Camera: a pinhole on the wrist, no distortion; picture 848 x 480 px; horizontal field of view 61.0 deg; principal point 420.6 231.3 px. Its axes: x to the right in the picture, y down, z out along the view. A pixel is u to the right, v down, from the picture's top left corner.
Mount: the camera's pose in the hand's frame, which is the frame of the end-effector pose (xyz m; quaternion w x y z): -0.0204 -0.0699 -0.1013 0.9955 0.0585 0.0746 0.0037
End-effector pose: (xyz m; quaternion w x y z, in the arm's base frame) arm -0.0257 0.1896 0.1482 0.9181 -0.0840 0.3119 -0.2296
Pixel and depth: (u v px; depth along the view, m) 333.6 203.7 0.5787
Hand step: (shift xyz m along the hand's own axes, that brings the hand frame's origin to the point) -0.0034 -0.1601 0.4748
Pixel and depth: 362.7 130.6 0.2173
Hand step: -0.0054 -0.1256 0.1111
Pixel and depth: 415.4 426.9 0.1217
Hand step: -0.0031 -0.0512 0.0222
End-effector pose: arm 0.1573 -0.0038 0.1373 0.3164 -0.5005 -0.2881 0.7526
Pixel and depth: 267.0 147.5 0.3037
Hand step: -0.0393 -0.1413 0.2024
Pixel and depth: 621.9 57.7 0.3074
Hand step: 0.1103 -0.1778 0.1792
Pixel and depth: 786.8 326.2 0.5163
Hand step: 0.3163 -0.0579 0.3748
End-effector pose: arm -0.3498 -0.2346 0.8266 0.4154 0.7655 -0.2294 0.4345
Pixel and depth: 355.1 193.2 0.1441
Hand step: -0.0119 -0.0944 0.0413
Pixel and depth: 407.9 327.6 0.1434
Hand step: -0.0015 -0.0675 0.0421
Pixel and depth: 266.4 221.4 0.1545
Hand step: -0.0301 -0.0905 0.0551
